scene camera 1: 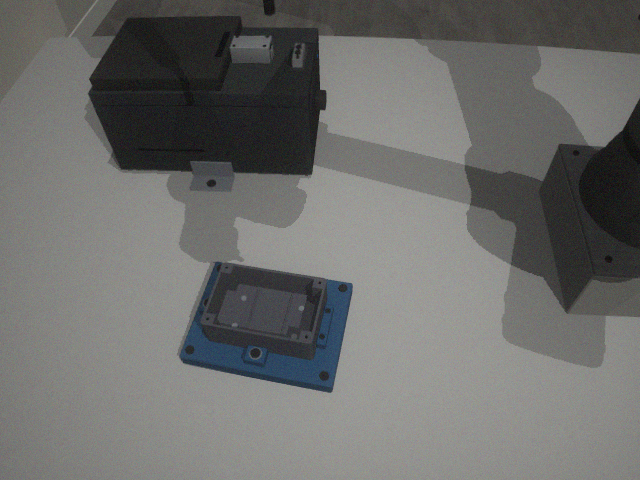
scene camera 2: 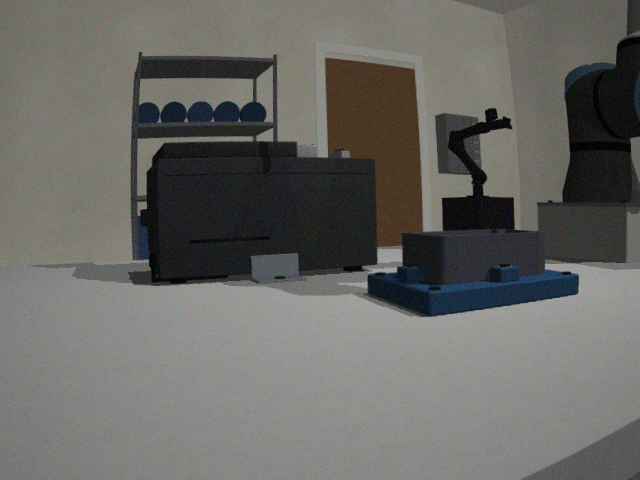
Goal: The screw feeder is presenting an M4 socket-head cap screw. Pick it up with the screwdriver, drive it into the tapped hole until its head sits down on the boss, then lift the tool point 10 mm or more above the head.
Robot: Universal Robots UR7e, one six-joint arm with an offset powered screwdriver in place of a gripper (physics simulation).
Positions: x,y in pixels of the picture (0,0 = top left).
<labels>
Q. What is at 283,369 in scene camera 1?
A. A blue fixture plate.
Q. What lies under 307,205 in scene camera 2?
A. A dark screw feeder.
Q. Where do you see a blue fixture plate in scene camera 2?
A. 455,298
</labels>
